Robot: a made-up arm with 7 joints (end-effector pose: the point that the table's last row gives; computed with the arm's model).
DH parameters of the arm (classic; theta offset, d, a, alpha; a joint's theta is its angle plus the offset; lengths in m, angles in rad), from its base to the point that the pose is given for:
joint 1: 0 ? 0 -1.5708
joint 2: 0 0 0 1.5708
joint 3: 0 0.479 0.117 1.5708
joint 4: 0 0 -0.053 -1.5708
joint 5: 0 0.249 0 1.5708
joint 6: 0 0 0.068 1.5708
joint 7: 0 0 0 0
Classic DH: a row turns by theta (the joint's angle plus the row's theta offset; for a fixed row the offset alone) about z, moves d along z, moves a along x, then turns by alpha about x.
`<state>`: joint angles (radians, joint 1 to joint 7).
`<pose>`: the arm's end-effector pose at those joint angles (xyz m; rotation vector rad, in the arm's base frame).
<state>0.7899 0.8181 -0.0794 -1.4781 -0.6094 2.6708 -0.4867</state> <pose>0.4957 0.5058 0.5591 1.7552 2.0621 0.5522</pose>
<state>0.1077 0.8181 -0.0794 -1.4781 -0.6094 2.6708 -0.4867</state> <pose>0.7036 0.0800 0.5591 2.2767 1.3172 0.3337</pose>
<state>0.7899 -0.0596 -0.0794 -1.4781 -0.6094 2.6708 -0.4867</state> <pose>0.2441 0.2520 1.0562 1.5721 1.5311 1.6356</pose>
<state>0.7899 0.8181 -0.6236 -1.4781 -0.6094 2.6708 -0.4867</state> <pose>0.6127 0.3379 0.5985 1.7217 1.4945 0.3539</pose>
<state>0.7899 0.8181 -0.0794 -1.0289 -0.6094 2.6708 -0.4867</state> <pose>0.5050 0.5245 0.6902 1.6540 1.8430 1.1296</pose>
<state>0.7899 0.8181 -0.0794 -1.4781 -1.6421 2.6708 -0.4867</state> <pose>0.4535 0.4991 0.5172 0.5029 2.1098 0.4148</pose>
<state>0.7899 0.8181 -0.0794 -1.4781 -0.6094 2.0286 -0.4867</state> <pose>0.5133 0.4952 0.5215 1.7986 1.7921 -0.2560</pose>
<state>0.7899 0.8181 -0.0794 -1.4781 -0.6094 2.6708 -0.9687</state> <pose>0.4957 0.5058 0.5591 1.1859 2.3685 0.4012</pose>
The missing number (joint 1, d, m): 0.427
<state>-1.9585 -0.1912 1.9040 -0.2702 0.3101 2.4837 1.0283</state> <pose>0.1495 0.1167 1.1966 -1.1268 0.3828 -1.7159</pose>
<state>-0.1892 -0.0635 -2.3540 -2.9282 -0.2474 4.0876 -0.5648</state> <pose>-0.2180 -0.1439 0.7247 1.3084 -1.5465 0.1776</pose>
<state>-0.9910 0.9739 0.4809 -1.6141 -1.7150 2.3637 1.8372</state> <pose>0.5350 -0.3886 0.4286 2.0877 -1.4348 0.6406</pose>
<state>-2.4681 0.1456 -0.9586 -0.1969 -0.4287 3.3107 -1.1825</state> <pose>-0.1403 -0.0783 1.1459 0.2645 0.0187 -1.8798</pose>
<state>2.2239 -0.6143 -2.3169 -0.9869 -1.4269 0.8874 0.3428</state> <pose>0.5479 -0.3491 0.8341 1.8702 -1.0554 -0.5525</pose>
